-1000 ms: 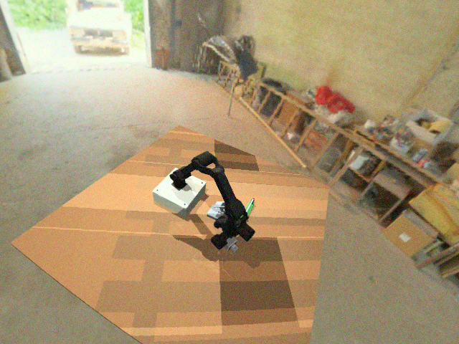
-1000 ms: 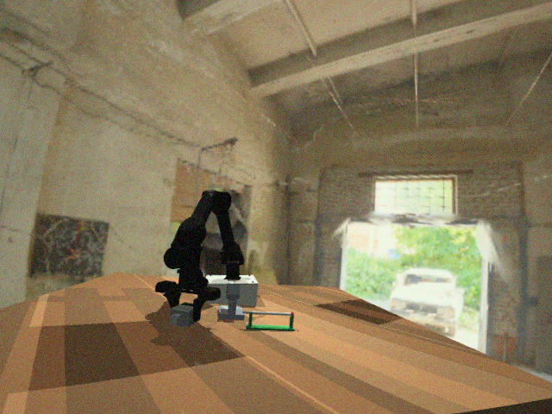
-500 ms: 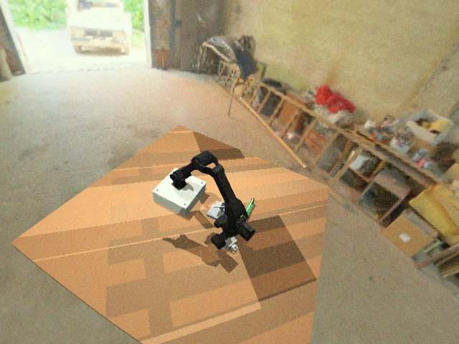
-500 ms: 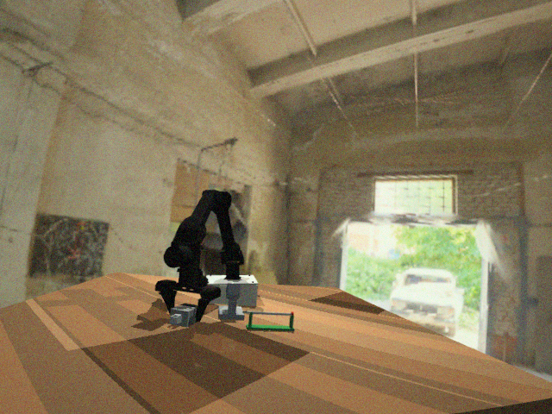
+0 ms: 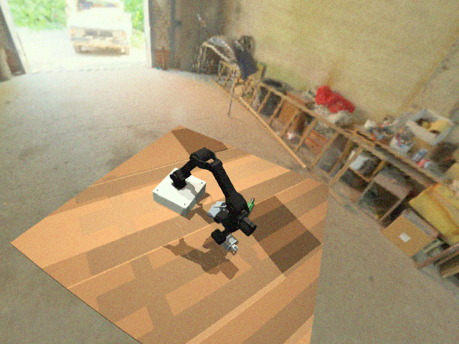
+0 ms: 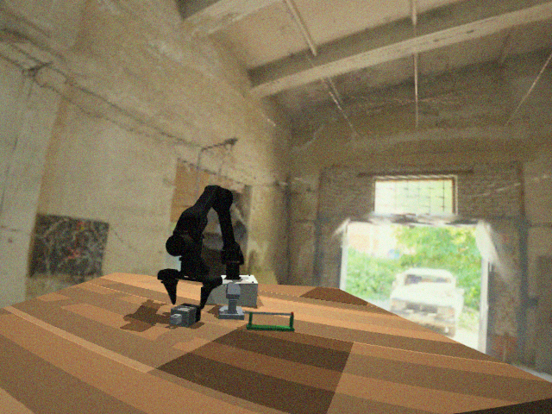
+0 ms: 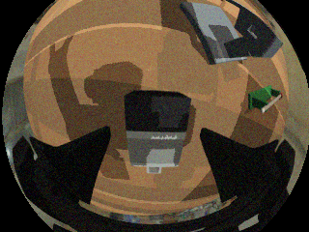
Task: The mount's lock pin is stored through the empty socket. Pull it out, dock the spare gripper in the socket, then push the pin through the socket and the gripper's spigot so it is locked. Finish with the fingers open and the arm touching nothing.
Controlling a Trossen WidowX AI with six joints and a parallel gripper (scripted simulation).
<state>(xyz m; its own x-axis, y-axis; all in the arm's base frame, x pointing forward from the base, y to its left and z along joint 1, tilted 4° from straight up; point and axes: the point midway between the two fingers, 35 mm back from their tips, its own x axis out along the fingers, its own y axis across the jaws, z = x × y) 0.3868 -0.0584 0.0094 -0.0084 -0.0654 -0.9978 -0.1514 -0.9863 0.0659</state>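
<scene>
The spare gripper is 20 mm ahead of my gripper tip and 20 mm below it. Also, from my gripper tip: green cradle: 20 mm behind, 250 mm to the left, 20 mm below; then socket: 120 mm behind, 110 mm to the left, 10 mm above.
</scene>
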